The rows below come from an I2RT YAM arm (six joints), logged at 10 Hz.
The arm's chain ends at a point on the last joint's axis. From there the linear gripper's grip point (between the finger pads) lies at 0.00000 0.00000 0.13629 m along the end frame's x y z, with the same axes.
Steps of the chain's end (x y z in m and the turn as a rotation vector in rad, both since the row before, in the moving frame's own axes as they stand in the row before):
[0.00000, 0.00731, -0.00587, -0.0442, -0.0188, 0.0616]
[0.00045, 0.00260, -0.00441, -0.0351, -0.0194, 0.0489]
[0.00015, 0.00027, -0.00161, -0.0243, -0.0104, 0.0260]
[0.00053, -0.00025, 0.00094, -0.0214, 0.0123, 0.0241]
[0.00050, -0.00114, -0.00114, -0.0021, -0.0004, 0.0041]
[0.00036, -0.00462, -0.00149, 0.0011, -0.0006, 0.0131]
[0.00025, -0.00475, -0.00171, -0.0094, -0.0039, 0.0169]
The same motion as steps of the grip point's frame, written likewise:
[-0.00275, 0.01325, -0.00603, -0.0442, -0.0188, 0.0616]
[-0.00231, 0.00732, -0.00452, -0.0351, -0.0194, 0.0489]
[-0.00131, 0.00356, -0.00166, -0.0243, -0.0104, 0.0260]
[0.00217, 0.00269, 0.00090, -0.0214, 0.0123, 0.0241]
[0.00044, -0.00085, -0.00114, -0.0021, -0.0004, 0.0041]
[0.00028, -0.00477, -0.00149, 0.0011, -0.0006, 0.0131]
[-0.00029, -0.00347, -0.00172, -0.0094, -0.0039, 0.0169]

